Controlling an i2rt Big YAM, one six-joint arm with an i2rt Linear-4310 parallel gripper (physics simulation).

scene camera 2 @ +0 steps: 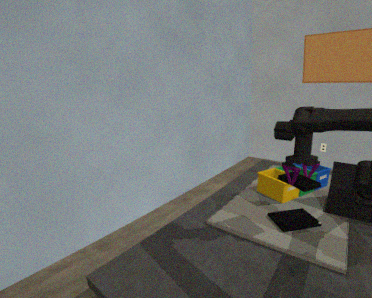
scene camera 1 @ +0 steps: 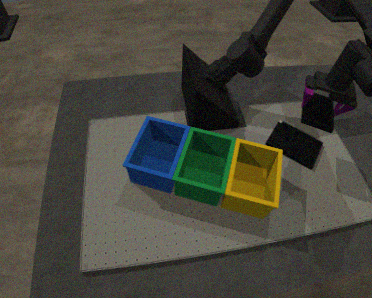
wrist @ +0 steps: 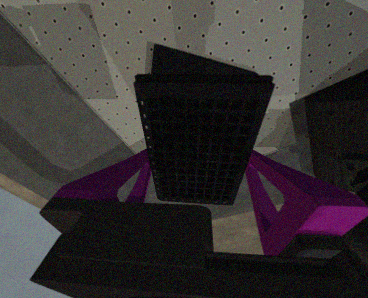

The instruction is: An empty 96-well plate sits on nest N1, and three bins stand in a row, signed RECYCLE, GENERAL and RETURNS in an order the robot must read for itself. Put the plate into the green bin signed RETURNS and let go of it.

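Frame: origin at the arm's base, x down, y ahead, z right, level; millimetres.
Where they show: gripper, between the fingertips: (scene camera 2: 299, 182) (scene camera 1: 317, 111) (wrist: 197, 153); arm's base, origin of its link: (scene camera 2: 366, 192) (scene camera 1: 212, 78).
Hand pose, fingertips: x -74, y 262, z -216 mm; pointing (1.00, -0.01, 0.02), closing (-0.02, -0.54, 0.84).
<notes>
Each offset is from my fingertips to the top centre of the thing. Level surfaces: height alone.
The black 96-well plate @(dx -16, dy +2, dz +1 mm) (scene camera 1: 318, 114) (scene camera 2: 306, 183) (wrist: 197, 140) is held raised above the board. My gripper (scene camera 1: 328, 101) (scene camera 2: 299, 176) (wrist: 197, 153) is shut on it, with a magenta finger at each long side. The black nest @(dx +143, dy +0, dz +1 mm) (scene camera 1: 295, 144) (scene camera 2: 294, 220) (wrist: 192, 61) lies on the board, apart from the plate. The green bin (scene camera 1: 200, 194) (scene camera 2: 304, 192) stands in the middle of the row, between the blue bin (scene camera 1: 150, 177) (scene camera 2: 324, 176) and the yellow bin (scene camera 1: 245, 206) (scene camera 2: 274, 188). In scene camera 2 the plate overlaps the bins. The signs are too small to read.
The bins stand on a pale perforated board @(dx +161 mm) (scene camera 1: 105, 225) (scene camera 2: 325, 255) on a dark table @(dx +174 mm) (scene camera 1: 55, 200) (scene camera 2: 165, 270). A black upright panel (scene camera 1: 200, 95) (scene camera 2: 342, 190) and the arm's dark links stand beside the bin row. A black structure shows at the right in the wrist view.
</notes>
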